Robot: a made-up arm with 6 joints. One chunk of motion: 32 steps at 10 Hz.
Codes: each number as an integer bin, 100 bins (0 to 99) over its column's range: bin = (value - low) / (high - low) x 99, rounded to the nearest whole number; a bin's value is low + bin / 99 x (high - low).
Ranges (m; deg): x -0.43..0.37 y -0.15..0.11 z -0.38..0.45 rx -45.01..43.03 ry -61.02..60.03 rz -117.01..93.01
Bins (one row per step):
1: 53 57 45 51 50 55
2: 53 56 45 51 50 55
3: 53 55 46 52 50 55
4: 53 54 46 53 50 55
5: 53 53 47 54 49 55
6: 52 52 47 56 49 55
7: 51 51 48 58 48 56
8: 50 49 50 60 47 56
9: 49 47 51 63 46 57
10: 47 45 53 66 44 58
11: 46 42 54 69 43 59
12: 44 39 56 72 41 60
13: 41 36 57 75 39 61
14: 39 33 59 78 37 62
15: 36 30 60 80 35 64
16: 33 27 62 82 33 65
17: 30 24 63 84 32 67
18: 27 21 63 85 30 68
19: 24 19 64 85 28 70
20: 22 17 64 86 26 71
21: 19 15 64 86 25 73
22: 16 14 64 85 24 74
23: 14 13 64 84 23 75
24: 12 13 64 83 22 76
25: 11 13 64 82 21 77
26: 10 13 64 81 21 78
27: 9 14 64 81 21 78
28: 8 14 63 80 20 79
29: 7 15 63 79 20 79
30: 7 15 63 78 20 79
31: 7 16 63 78 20 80
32: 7 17 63 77 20 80
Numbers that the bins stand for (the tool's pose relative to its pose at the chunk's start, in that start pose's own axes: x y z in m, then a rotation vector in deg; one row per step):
1: -0.0017 -0.0003 -0.0027 0.34 0.12 -0.33
2: -0.0017 -0.0029 -0.0027 0.34 0.12 -0.33
3: -0.0017 -0.0056 0.0057 1.23 0.12 -0.33
4: -0.0017 -0.0082 0.0057 2.12 0.12 -0.33
5: -0.0017 -0.0108 0.0140 3.01 -1.11 -0.33
6: -0.0098 -0.0134 0.0140 4.79 -1.11 -0.33
7: -0.0179 -0.0161 0.0224 6.57 -2.33 1.79
8: -0.0260 -0.0213 0.0392 8.35 -3.55 1.79
9: -0.0340 -0.0266 0.0476 11.02 -4.77 3.91
10: -0.0502 -0.0318 0.0643 13.68 -7.22 6.03
11: -0.0583 -0.0397 0.0727 16.35 -8.44 8.15
12: -0.0744 -0.0476 0.0895 19.02 -10.89 10.27
13: -0.0987 -0.0555 0.0979 21.69 -13.33 12.40
14: -0.1148 -0.0633 0.1146 24.35 -15.78 14.52
15: -0.1391 -0.0712 0.1230 26.13 -18.22 18.76
16: -0.1633 -0.0791 0.1398 27.91 -20.67 20.88
17: -0.1876 -0.0870 0.1482 29.69 -21.89 25.12
18: -0.2118 -0.0948 0.1482 30.58 -24.34 27.25
19: -0.2361 -0.1001 0.1566 30.58 -26.78 31.49
20: -0.2522 -0.1054 0.1566 31.47 -29.23 33.61
21: -0.2765 -0.1106 0.1566 31.47 -30.45 37.85
22: -0.3007 -0.1132 0.1566 30.58 -31.67 39.97
23: -0.3169 -0.1159 0.1566 29.69 -32.90 42.10
24: -0.3330 -0.1159 0.1566 28.80 -34.12 44.22
25: -0.3411 -0.1159 0.1566 27.91 -35.34 46.34
26: -0.3492 -0.1159 0.1566 27.02 -35.34 48.46
27: -0.3573 -0.1132 0.1566 27.02 -35.34 48.46
28: -0.3654 -0.1132 0.1482 26.13 -36.57 50.58
29: -0.3734 -0.1106 0.1482 25.24 -36.57 50.58
30: -0.3734 -0.1106 0.1482 24.35 -36.57 50.58
31: -0.3734 -0.1080 0.1482 24.35 -36.57 52.70
32: -0.3734 -0.1054 0.1482 23.47 -36.57 52.70

